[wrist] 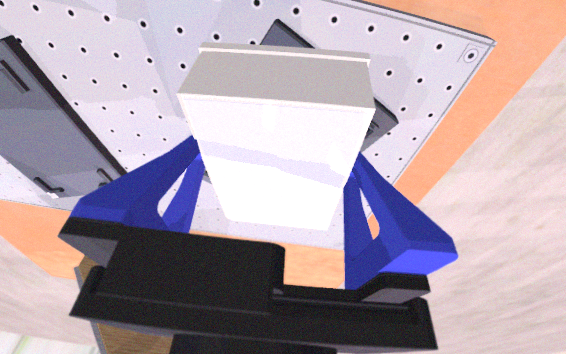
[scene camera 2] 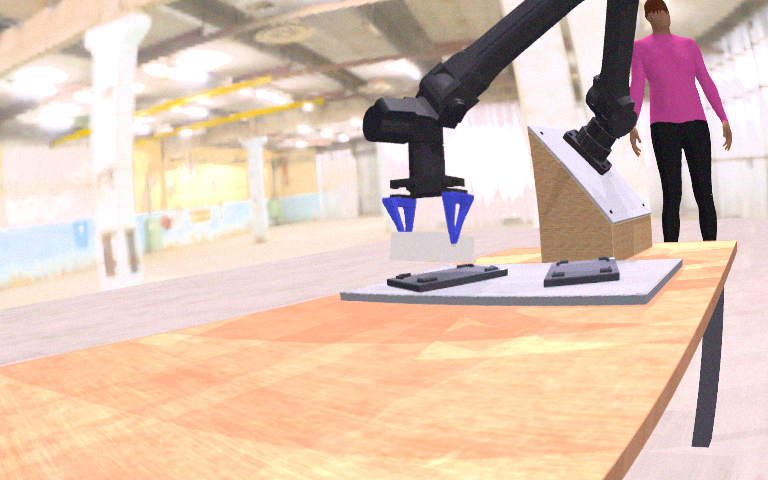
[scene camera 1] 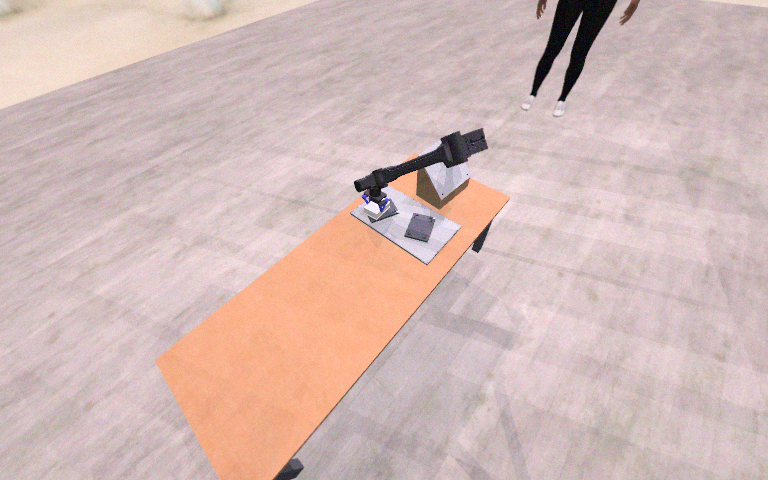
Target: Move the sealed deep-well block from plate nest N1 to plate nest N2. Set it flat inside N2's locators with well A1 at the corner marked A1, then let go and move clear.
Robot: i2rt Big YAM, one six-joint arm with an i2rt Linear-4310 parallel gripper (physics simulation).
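Places are measured from the arm's base along level axes (x ahead, y left, z up), in metres.
Pixels of known places: gripper, between the fingertips: (wrist: 277, 144) (scene camera 2: 429, 244) (scene camera 1: 375, 208); arm's base, origin of its link: (scene camera 2: 586, 153).
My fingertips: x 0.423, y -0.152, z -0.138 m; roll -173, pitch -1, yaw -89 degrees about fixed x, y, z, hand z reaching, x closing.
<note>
For each thing: its top centre in the pictures, then the offset to it from my fingertips. Level surfaces: height alone.
- white sealed block, centre of its top: (wrist: 276, 196) (scene camera 2: 432, 226) (scene camera 1: 376, 203) dx -0.017, dy -0.002, dz +0.025 m
- grey perforated board, centre of its top: (wrist: 141, 145) (scene camera 2: 526, 276) (scene camera 1: 403, 218) dx -0.073, dy +0.131, dz -0.065 m
- orange table, height of its surface: dz -0.078 m
The white sealed block (scene camera 1: 373, 210) (scene camera 2: 427, 247) (wrist: 280, 125) is held roughly level in the air. My gripper (scene camera 1: 376, 203) (scene camera 2: 429, 237) (wrist: 277, 144) is shut on it, with one blue finger on each of two opposite sides. The block is a little above one dark nest (scene camera 1: 390, 212) (scene camera 2: 447, 277) (wrist: 384, 121), with a visible gap, and turned at an angle to it in the wrist view. The block hides much of that nest there. The other dark nest (scene camera 1: 420, 227) (scene camera 2: 582, 272) (wrist: 45, 130) holds no block. Nest labels and the A1 marks cannot be read.
Both nests lie on a grey perforated board (scene camera 1: 436, 249) (scene camera 2: 526, 292) (wrist: 135, 67) on the orange table (scene camera 1: 294, 305) (scene camera 2: 283, 396). A wooden wedge base (scene camera 1: 434, 195) (scene camera 2: 572, 220) carries the arm beside the board. A person (scene camera 1: 572, 50) (scene camera 2: 671, 79) stands beyond the table.
</note>
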